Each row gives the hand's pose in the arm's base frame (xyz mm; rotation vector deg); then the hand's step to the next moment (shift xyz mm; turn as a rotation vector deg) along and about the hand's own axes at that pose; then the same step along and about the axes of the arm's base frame.
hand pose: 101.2 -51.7 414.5 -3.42 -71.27 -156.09
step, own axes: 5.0 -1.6 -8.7 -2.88 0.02 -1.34
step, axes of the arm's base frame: -5.0 -6.1 -6.4 2.88 -0.69 -1.14
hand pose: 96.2 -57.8 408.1 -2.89 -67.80 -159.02
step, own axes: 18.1 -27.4 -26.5 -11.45 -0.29 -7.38
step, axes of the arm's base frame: -21.0 -2.1 -36.6 11.45 -3.97 -6.23
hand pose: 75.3 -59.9 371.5 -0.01 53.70 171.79
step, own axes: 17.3 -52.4 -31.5 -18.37 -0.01 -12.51
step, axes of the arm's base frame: -17.3 25.1 -55.7 18.37 -7.12 -10.29
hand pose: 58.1 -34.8 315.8 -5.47 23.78 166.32
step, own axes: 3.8 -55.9 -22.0 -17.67 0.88 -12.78
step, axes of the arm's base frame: 9.0 47.0 -36.5 17.51 -7.90 -10.37
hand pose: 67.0 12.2 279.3 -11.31 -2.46 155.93
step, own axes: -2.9 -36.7 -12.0 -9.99 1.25 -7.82
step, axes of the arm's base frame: 19.0 32.4 -9.3 9.68 -5.15 -6.49
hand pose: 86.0 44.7 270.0 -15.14 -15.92 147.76
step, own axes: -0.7 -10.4 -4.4 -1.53 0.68 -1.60
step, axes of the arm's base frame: 6.7 9.0 -1.6 1.34 -1.14 -1.50
